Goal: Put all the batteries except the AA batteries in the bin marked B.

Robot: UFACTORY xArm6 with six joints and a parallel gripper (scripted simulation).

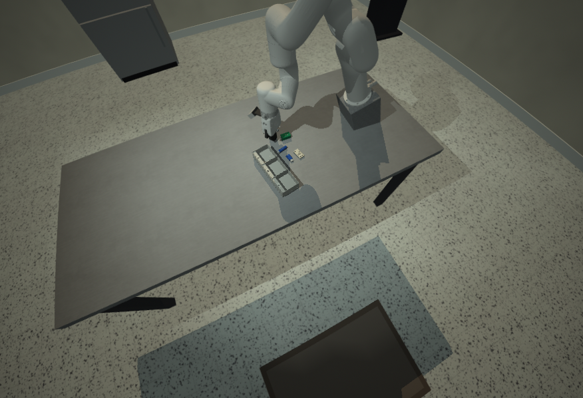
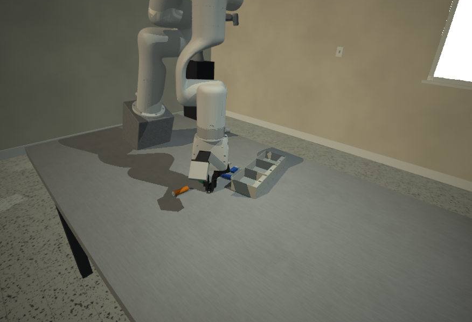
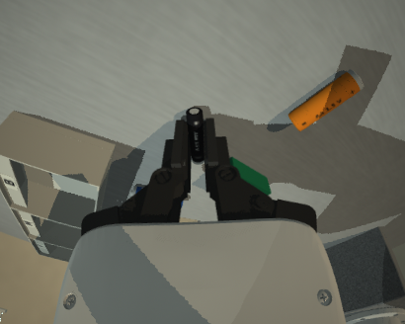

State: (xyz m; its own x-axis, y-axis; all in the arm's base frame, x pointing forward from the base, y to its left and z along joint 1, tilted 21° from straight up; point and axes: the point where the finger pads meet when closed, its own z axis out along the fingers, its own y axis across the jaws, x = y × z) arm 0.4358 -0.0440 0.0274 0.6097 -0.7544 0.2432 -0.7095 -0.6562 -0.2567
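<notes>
My hand is 5 cm past the green block battery, 2 cm to the right of it and 2 cm above it. Also, from my hand: orange cylindrical battery 5 cm behind, 8 cm to the right, 2 cm below; black cylindrical battery 2 cm below; blue cylindrical battery 1 cm behind, 8 cm to the left, 2 cm below.
</notes>
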